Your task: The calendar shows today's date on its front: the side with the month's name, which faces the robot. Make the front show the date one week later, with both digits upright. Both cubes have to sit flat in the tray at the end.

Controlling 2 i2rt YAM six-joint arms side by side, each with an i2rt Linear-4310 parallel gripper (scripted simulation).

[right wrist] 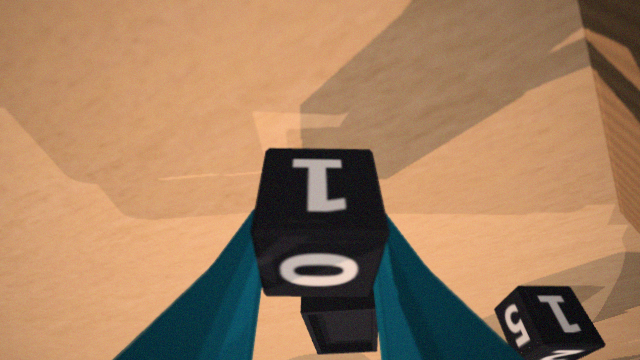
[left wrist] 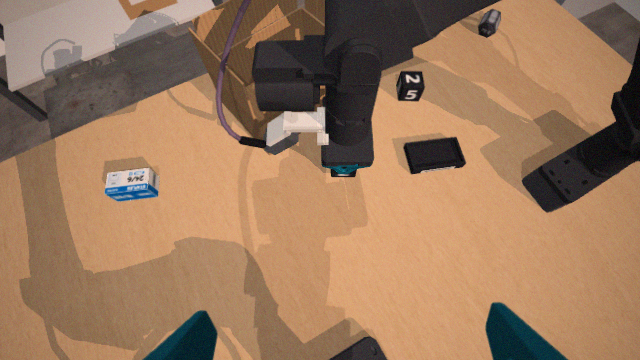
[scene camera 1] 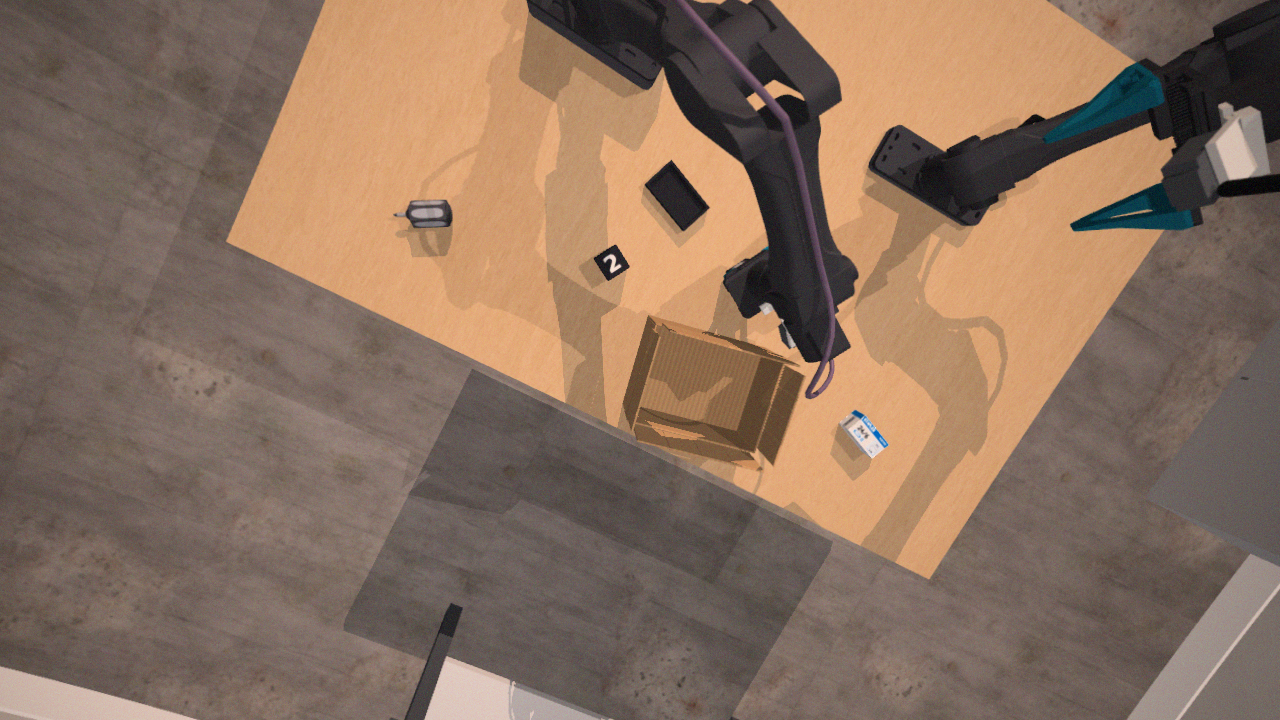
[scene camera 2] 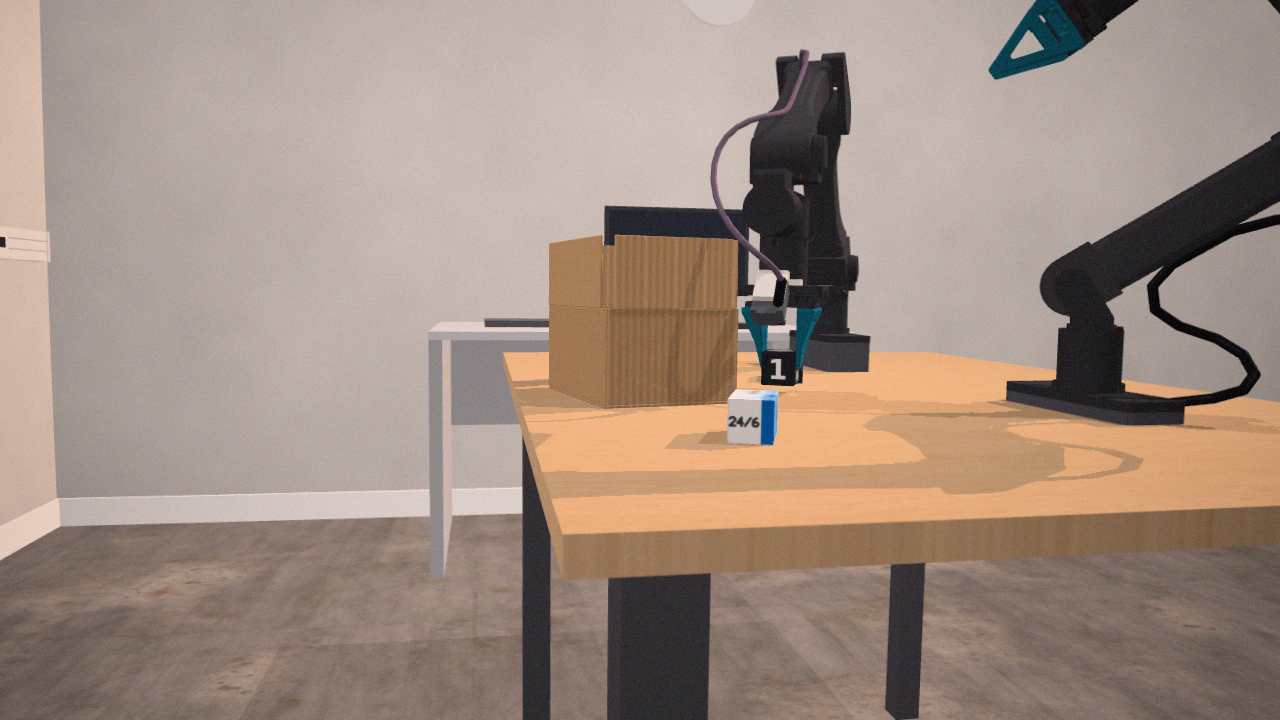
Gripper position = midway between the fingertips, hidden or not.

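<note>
You'd see my left gripper [scene camera 1: 1058,185] here, and my right gripper [scene camera 1: 745,276] too. There's a cardboard box [scene camera 2: 656,327], [scene camera 1: 681,382], and a staples box [scene camera 2: 752,416], [left wrist: 136,184], [scene camera 1: 859,428]; in the right wrist view the staples box is out of frame. There's a black calendar tray [scene camera 1: 669,186], [left wrist: 439,154] as well, plus a black cube [scene camera 2: 778,367] and a black cube [left wrist: 410,85].
</note>
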